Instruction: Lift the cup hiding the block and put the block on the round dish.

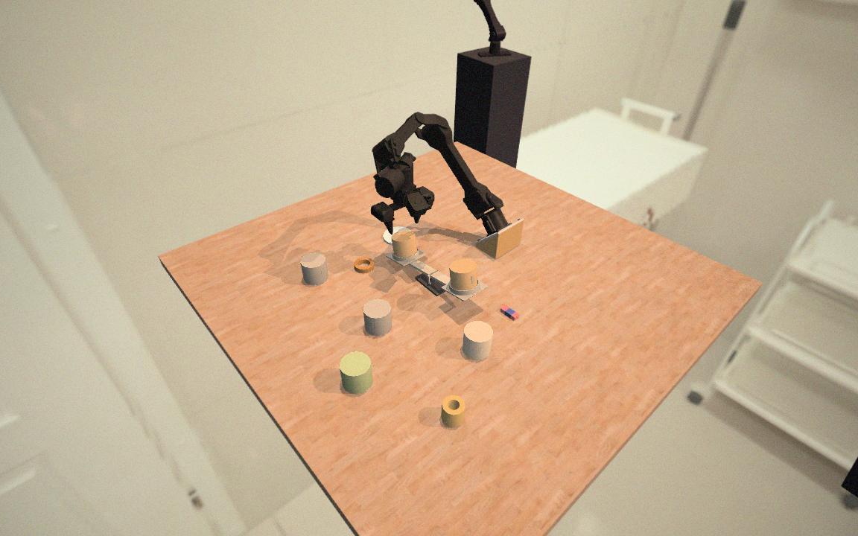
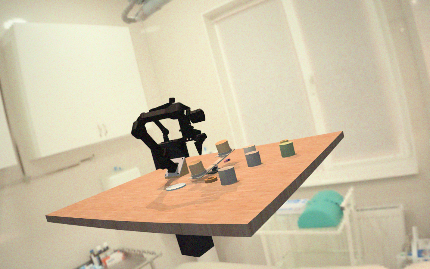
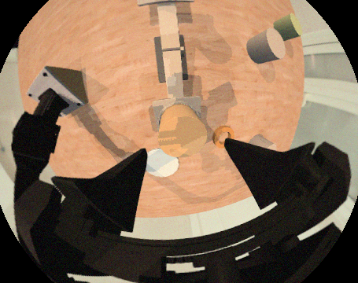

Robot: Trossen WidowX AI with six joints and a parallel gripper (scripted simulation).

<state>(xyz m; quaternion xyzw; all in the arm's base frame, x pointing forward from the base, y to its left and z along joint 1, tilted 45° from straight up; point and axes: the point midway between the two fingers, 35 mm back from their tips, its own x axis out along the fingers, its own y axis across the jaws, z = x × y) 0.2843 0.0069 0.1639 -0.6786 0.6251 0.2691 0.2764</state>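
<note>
My gripper tip is 8 cm above the grey block. From my gripper tip the other things lie so: small balance (14 cm to the left, 8 cm below); then round white dish (6 cm behind, 12 cm to the right, 12 cm below); then cup (1 cm behind, 27 cm to the left, 1 cm below).
</note>
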